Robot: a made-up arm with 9 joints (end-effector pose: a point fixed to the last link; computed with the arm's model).
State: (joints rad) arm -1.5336 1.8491 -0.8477 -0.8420 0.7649 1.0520 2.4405 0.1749 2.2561
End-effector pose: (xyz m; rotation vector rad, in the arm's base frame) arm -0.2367 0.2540 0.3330 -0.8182 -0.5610 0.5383
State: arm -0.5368 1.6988 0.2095 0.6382 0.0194 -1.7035 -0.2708 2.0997 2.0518
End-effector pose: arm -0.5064 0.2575 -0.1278 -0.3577 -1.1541 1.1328
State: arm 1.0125 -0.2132 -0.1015 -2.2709 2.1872 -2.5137 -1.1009 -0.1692 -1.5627
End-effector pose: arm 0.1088 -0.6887 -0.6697 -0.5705 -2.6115 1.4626
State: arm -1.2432 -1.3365 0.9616 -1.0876 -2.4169 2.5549 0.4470 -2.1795 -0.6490
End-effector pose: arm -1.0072 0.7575 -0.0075 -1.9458 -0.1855 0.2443
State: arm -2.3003 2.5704 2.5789 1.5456 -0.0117 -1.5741 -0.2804 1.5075 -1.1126
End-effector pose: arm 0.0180 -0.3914 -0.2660 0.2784 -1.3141 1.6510
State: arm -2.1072 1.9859 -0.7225 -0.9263 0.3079 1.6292 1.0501 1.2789 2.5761
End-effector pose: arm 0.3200 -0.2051 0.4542 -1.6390 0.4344 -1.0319
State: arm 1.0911 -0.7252 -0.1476 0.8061 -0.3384 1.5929 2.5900 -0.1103 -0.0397
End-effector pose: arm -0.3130 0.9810 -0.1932 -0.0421 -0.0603 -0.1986
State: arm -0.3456 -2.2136 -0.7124 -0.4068 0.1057 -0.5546 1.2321 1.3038 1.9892
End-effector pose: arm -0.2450 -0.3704 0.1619 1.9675 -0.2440 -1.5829
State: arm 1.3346 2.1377 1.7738 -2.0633 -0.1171 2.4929 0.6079 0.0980 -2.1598
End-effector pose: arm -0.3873 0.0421 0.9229 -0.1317 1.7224 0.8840
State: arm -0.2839 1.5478 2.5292 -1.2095 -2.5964 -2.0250 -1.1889 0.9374 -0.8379
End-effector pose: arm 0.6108 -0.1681 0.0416 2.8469 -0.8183 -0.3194
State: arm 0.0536 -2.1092 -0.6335 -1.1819 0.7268 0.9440 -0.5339 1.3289 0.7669
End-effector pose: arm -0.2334 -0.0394 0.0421 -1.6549 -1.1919 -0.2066
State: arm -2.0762 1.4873 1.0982 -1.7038 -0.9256 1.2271 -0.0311 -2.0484 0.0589
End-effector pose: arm -0.3808 -0.3236 -0.2186 1.6581 -0.7176 -0.3746
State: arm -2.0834 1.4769 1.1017 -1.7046 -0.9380 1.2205 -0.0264 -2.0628 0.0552
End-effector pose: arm -0.3871 -0.3256 -0.2196 1.6670 -0.7104 -0.3668
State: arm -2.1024 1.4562 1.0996 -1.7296 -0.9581 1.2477 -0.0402 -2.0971 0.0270
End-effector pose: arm -0.4040 -0.3304 -0.2342 1.6276 -0.7134 -0.3051
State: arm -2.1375 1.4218 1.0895 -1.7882 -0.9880 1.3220 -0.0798 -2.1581 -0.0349
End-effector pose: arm -0.4352 -0.3427 -0.2673 1.5229 -0.7235 -0.1706
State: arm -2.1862 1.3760 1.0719 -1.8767 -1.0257 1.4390 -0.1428 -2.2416 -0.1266
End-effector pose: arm -0.4777 -0.3704 -0.3155 1.3648 -0.7265 0.0274
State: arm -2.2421 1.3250 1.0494 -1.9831 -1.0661 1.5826 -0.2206 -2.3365 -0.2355
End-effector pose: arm -0.5235 -0.4186 -0.3670 1.1814 -0.7087 0.2603
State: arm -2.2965 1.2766 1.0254 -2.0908 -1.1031 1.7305 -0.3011 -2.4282 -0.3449
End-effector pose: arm -0.5626 -0.4820 -0.4075 1.0040 -0.6698 0.4903
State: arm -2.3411 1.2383 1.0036 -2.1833 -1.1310 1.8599 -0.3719 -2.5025 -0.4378
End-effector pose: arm -0.5886 -0.5453 -0.4299 0.8576 -0.6220 0.6825
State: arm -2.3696 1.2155 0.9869 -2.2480 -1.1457 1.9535 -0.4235 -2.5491 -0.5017
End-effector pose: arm -0.6007 -0.5940 -0.4385 0.7560 -0.5828 0.8148
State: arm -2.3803 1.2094 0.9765 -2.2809 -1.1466 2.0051 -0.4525 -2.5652 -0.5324
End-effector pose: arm -0.6020 -0.6220 -0.4420 0.7008 -0.5641 0.8828
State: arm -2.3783 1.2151 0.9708 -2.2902 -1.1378 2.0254 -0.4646 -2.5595 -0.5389
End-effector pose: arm -0.5970 -0.6340 -0.4451 0.6781 -0.5631 0.9050
